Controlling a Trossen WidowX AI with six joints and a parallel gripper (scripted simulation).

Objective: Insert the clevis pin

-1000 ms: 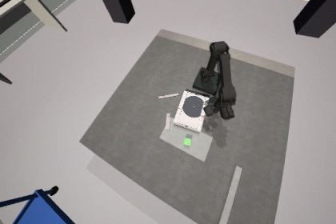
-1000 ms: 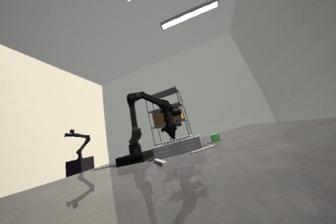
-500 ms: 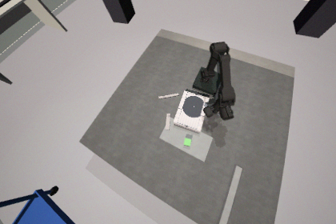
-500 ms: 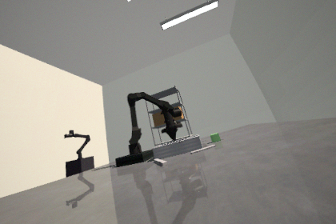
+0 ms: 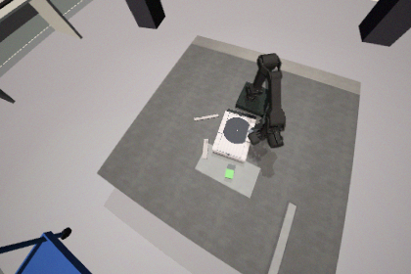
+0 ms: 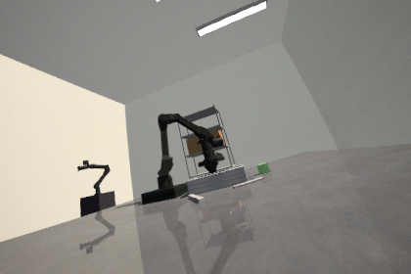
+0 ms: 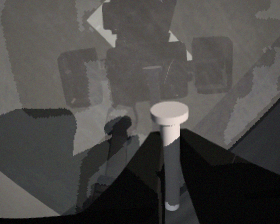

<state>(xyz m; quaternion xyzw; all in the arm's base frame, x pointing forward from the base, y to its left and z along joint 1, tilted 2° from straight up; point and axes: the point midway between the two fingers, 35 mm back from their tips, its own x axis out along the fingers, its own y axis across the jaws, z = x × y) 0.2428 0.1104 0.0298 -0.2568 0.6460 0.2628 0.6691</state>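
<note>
Now: gripper tip 10 mm short of the dark aluminium disc, 140 mm to the left of it and 20 mm below it. Round my gripper tip: steel tray 30 mm ahead, 150 mm to the right, 10 mm above; then green block 250 mm ahead, 130 mm to the right, 10 mm below; then steel clevis pin 10 mm behind, 10 mm to the right, 10 mm above.
</note>
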